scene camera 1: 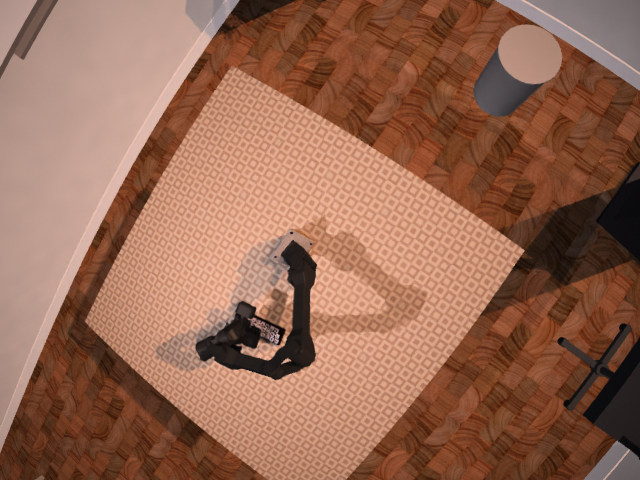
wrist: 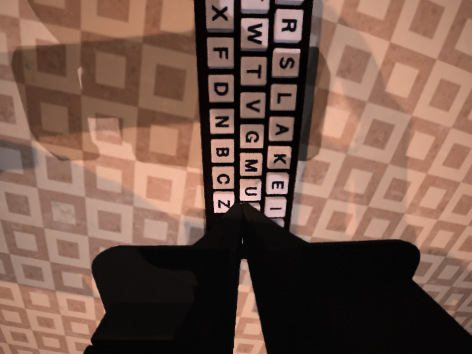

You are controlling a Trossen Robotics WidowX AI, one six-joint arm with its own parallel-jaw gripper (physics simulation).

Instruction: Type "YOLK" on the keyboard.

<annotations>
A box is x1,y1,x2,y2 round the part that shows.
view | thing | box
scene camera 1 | my gripper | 225,301,260,351
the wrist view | my gripper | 83,203,471,353
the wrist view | black keyboard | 194,0,312,258
</annotations>
